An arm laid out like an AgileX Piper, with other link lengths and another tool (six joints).
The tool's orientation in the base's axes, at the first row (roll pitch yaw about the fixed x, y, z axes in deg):
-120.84, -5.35, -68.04
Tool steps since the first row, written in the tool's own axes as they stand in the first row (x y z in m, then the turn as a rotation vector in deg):
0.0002, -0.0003, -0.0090, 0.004, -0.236, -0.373
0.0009, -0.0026, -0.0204, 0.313, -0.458, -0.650
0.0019, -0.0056, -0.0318, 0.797, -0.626, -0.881
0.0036, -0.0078, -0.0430, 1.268, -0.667, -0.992
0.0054, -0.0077, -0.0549, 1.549, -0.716, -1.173
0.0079, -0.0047, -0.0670, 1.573, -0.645, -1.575
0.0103, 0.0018, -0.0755, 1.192, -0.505, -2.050
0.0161, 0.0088, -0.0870, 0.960, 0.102, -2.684
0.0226, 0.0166, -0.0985, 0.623, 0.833, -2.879
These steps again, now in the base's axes. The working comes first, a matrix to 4 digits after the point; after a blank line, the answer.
The tool's axes in the first row as the columns of a matrix, in the base's axes (used below as rounded here):
0.3723, -0.4455, 0.8142
-0.9234, -0.2660, 0.2768
0.0932, -0.8549, -0.5104

-0.0071, -0.0026, 0.0049, -0.197, -0.044, 0.393
-0.0151, -0.0058, 0.0127, -0.209, -0.347, 0.752
-0.0227, -0.0091, 0.0212, -0.142, -0.813, 1.059
-0.0302, -0.0132, 0.0290, -0.038, -1.268, 1.195
-0.0393, -0.0181, 0.0351, -0.059, -1.565, 1.355
-0.0495, -0.0246, 0.0390, -0.409, -1.717, 1.502
-0.0584, -0.0309, 0.0380, -1.000, -1.534, 1.589
-0.0688, -0.0413, 0.0384, -1.873, -1.657, 1.372
-0.0792, -0.0525, 0.0382, -2.483, -1.594, 0.815

